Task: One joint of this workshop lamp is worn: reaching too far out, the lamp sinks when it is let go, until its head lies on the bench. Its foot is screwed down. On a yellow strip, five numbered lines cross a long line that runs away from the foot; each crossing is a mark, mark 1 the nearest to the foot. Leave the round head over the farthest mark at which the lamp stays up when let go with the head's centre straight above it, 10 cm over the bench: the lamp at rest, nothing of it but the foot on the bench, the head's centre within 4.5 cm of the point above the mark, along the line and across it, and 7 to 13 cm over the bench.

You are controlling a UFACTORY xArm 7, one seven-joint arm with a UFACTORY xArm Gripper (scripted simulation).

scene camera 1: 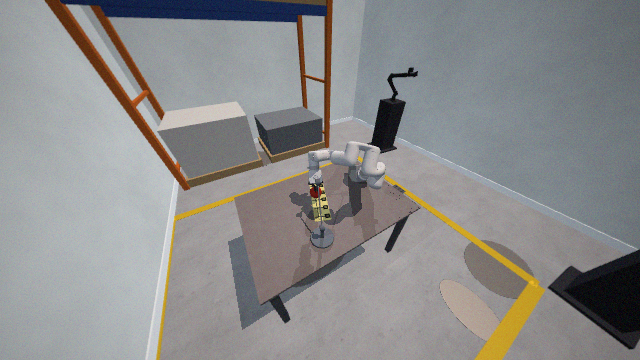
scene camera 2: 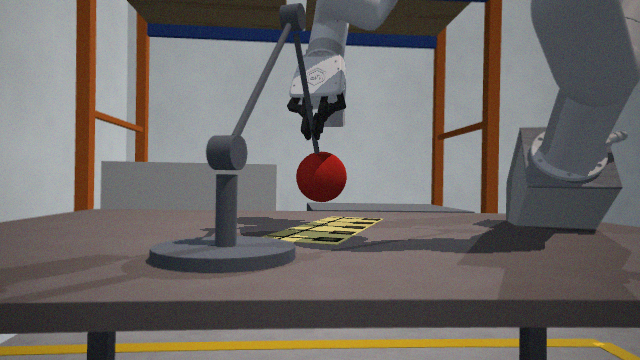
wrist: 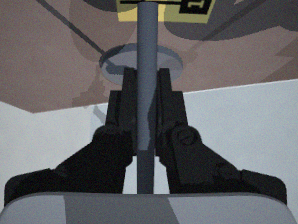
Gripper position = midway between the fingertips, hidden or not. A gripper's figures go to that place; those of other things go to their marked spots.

Labels:
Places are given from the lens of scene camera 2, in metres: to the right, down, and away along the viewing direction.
my gripper (scene camera 2: 310,136): -0.02, -0.08, 0.75
red round lamp head (scene camera 2: 321,176): 0.00, -0.01, 0.77
yellow strip (scene camera 2: 333,230): 0.02, 0.09, 0.74
grey round lamp foot (scene camera 2: 218,254): -0.10, 0.07, 0.42
The marked spots on the grey round lamp foot and the red round lamp head are 0.37 m apart.

